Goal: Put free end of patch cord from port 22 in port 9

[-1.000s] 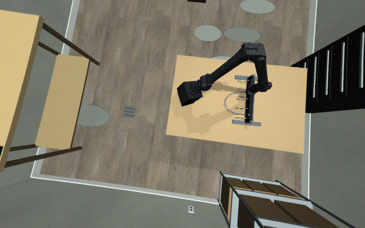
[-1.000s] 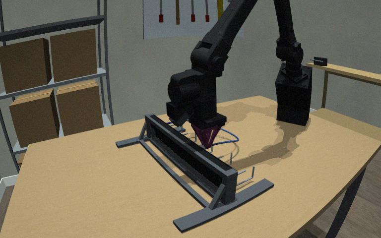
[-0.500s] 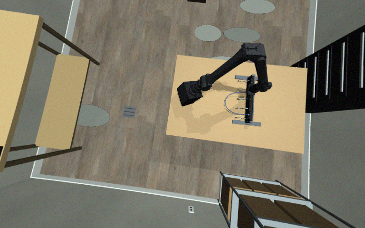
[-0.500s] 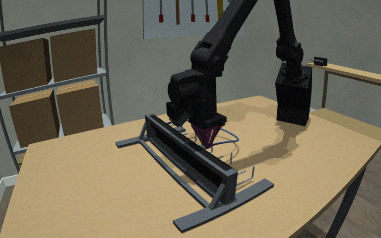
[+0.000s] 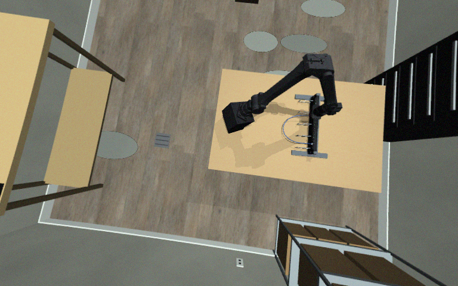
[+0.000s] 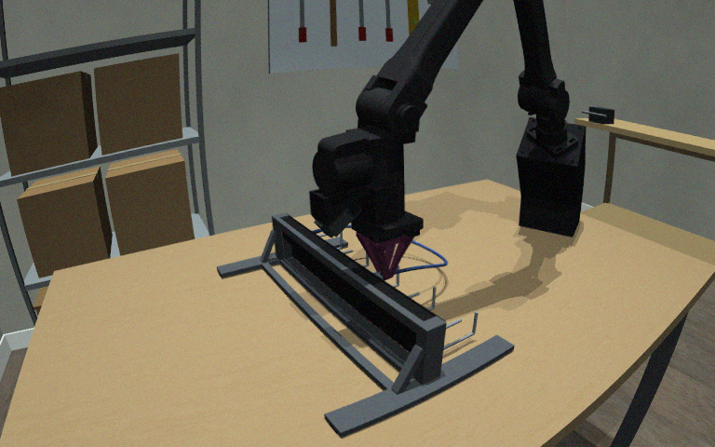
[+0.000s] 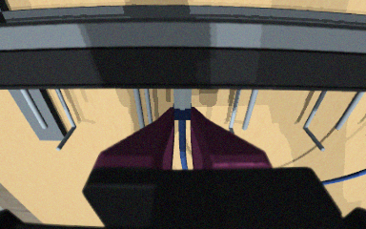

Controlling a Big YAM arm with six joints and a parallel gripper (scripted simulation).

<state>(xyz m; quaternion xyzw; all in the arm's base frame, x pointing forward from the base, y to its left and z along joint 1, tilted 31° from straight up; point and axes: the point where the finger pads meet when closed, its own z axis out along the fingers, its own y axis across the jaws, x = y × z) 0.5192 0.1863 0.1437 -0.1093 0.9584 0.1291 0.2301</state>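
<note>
My hand is 20 mm short of the grey plug and 10 mm to the right of it.
</note>
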